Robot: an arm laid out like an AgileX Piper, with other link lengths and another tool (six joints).
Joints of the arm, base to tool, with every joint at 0 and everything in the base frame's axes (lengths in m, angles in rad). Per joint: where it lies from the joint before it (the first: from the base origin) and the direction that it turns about. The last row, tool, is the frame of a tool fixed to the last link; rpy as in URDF.
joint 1: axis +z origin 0 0 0.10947
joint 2: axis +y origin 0 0 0
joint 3: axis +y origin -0.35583 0 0.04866
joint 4: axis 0.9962 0 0.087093 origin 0.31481 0 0.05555
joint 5: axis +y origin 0 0 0
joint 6: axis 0.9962 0 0.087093 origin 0.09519 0 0.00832
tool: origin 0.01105 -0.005 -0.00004 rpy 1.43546 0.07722 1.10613
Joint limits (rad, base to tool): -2.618..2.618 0..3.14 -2.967..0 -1.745..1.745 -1.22..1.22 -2.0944..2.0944
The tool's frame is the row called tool.
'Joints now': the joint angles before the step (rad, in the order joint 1, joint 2, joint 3, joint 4, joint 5, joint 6). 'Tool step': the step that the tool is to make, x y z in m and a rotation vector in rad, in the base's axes. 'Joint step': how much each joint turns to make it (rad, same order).
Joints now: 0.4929, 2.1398, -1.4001, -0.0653, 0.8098, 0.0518
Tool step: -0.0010, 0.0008, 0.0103, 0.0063, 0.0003, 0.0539
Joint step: 0.0000, -0.0184, -0.0040, 0.0169, 0.0170, -0.0653
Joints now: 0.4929, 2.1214, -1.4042, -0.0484, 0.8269, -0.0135
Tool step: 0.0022, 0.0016, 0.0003, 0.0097, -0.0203, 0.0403
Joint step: -0.0001, -0.0001, 0.0001, 0.0045, -0.0240, -0.0425
